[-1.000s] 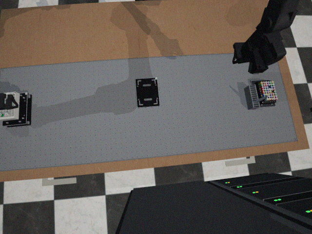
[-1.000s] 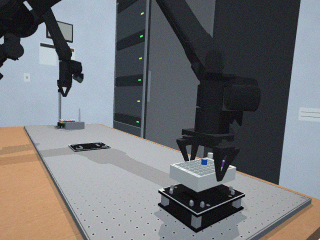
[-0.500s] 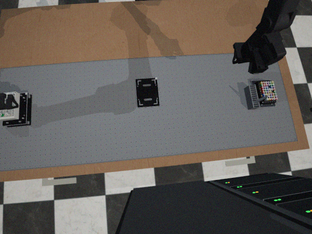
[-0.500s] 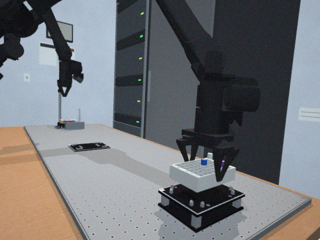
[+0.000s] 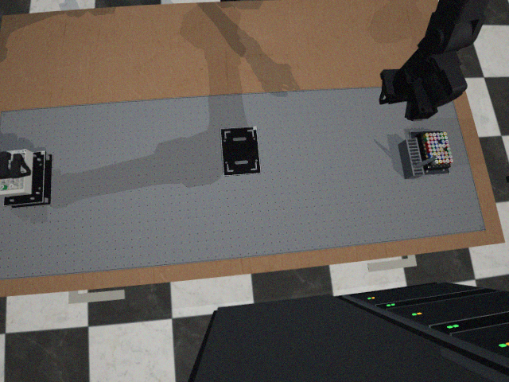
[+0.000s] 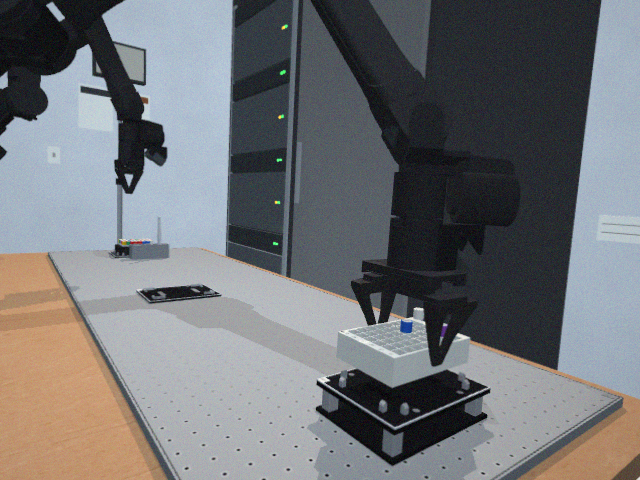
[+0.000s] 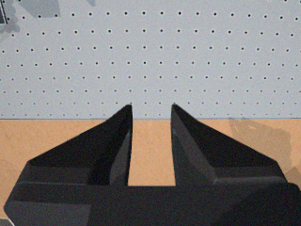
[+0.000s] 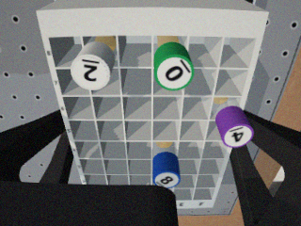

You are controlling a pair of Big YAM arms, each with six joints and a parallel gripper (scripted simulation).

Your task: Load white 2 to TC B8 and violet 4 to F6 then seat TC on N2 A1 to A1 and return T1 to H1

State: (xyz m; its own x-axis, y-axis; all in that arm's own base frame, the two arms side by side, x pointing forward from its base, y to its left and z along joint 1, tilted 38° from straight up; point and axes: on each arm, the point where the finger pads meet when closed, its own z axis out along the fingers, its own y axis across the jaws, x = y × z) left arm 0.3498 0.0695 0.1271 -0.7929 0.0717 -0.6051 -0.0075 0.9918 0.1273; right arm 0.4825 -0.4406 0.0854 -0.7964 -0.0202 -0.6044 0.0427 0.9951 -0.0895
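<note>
Right now the tube carrier TC is right at my right hand. Also, from my right hand: raised nest N2: 50 mm below; then grey holder H1: 1230 mm to the left, 70 mm below, 20 mm ahead.
</note>
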